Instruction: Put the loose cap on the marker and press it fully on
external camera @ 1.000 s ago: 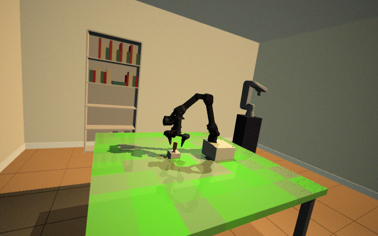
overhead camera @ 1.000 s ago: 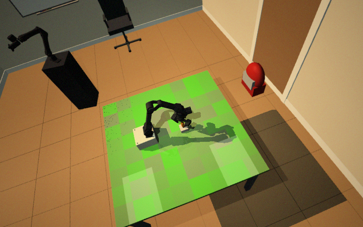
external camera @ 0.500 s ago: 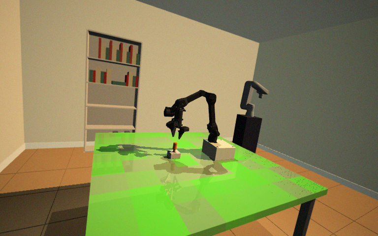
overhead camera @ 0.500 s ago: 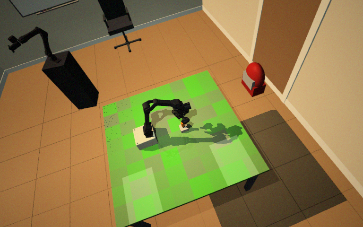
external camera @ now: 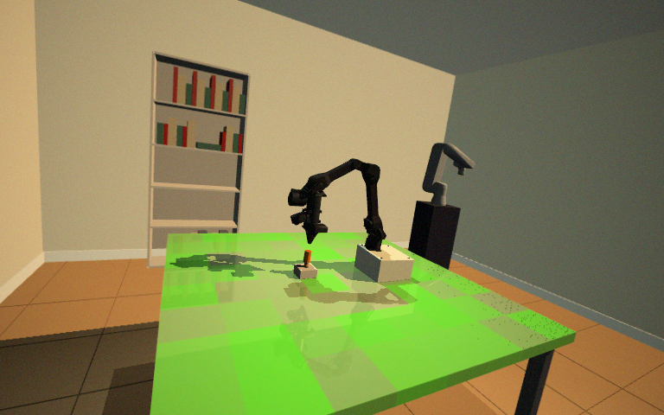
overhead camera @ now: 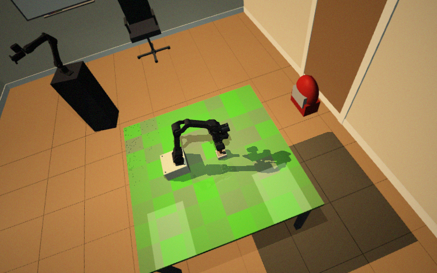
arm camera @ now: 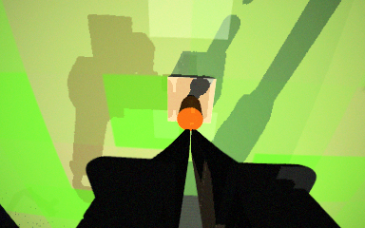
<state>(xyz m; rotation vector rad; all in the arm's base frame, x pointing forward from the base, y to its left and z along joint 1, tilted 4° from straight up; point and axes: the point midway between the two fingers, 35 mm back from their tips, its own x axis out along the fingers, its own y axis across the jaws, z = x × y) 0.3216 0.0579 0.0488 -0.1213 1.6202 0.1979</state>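
The orange cap lies 50 mm below my gripper tip.
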